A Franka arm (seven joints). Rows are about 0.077 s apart.
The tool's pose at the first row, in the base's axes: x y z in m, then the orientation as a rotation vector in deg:
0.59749 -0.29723 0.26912 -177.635 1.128 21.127
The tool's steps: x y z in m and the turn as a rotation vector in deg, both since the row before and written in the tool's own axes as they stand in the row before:
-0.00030 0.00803 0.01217 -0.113 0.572 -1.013
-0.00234 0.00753 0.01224 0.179 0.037 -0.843
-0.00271 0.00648 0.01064 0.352 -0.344 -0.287
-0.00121 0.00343 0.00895 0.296 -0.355 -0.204
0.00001 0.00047 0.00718 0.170 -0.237 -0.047
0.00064 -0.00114 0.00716 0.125 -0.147 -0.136
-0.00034 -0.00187 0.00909 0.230 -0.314 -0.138
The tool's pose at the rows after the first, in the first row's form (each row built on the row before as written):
0.59423 -0.30500 0.25722 -177.739 -0.455 20.225
0.58922 -0.31232 0.24567 -177.468 -1.728 20.125
0.58430 -0.31862 0.23574 -177.026 -2.113 20.615
0.58113 -0.32183 0.22720 -176.647 -2.379 21.128
0.57945 -0.32206 0.22021 -176.432 -2.425 21.475
0.57833 -0.32065 0.21316 -176.264 -2.613 21.683
0.57575 -0.31845 0.20451 -175.962 -2.788 22.138

